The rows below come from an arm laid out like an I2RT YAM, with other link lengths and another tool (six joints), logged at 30 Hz.
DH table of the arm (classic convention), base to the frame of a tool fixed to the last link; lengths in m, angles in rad. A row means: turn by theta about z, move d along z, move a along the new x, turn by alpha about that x. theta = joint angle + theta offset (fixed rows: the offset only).
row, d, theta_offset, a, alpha
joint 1, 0.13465, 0, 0.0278, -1.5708
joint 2, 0, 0, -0.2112, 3.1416
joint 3, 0, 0.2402, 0.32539, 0
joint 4, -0.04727, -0.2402, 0.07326, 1.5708
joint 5, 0.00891, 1.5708, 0, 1.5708
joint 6, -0.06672, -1.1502, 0.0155, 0.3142
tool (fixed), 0.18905, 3.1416, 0, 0
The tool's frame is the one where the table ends.
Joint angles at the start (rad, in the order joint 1, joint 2, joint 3, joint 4, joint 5, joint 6):
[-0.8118, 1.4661, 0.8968, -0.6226, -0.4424, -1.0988]
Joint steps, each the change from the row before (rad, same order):
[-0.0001, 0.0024, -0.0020, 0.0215, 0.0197, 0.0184]
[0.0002, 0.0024, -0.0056, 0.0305, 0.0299, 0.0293]
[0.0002, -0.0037, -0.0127, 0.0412, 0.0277, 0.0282]
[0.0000, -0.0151, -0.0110, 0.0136, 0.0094, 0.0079]
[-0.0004, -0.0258, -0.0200, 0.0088, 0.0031, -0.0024]
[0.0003, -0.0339, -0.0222, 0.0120, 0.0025, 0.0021]
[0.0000, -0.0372, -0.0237, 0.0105, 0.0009, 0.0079]
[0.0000, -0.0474, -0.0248, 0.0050, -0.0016, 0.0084]
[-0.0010, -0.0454, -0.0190, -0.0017, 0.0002, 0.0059]
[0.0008, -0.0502, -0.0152, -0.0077, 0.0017, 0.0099]
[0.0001, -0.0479, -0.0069, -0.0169, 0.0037, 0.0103]
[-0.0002, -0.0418, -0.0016, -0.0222, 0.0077, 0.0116]
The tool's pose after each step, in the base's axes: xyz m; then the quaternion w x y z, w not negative. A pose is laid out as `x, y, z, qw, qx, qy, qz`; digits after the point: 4 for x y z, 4 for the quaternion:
0.3408, -0.1495, 0.0840, 0.2821, -0.0126, 0.9435, 0.1731
0.3434, -0.1548, 0.0806, 0.2829, 0.0022, 0.9459, 0.1588
0.3461, -0.1601, 0.0775, 0.2879, 0.0149, 0.9470, 0.1417
0.3461, -0.1611, 0.0787, 0.2918, 0.0175, 0.9470, 0.1334
0.3441, -0.1596, 0.0801, 0.2957, 0.0148, 0.9467, 0.1270
0.3427, -0.1582, 0.0836, 0.3030, 0.0125, 0.9455, 0.1184
0.3412, -0.1566, 0.0877, 0.3114, 0.0128, 0.9437, 0.1111
0.3393, -0.1542, 0.0944, 0.3217, 0.0122, 0.9411, 0.1036
0.3373, -0.1524, 0.1017, 0.3303, 0.0117, 0.9389, 0.0960
0.3356, -0.1502, 0.1114, 0.3398, 0.0120, 0.9363, 0.0878
0.3338, -0.1485, 0.1225, 0.3478, 0.0137, 0.9340, 0.0801
0.3318, -0.1472, 0.1330, 0.3531, 0.0179, 0.9326, 0.0732

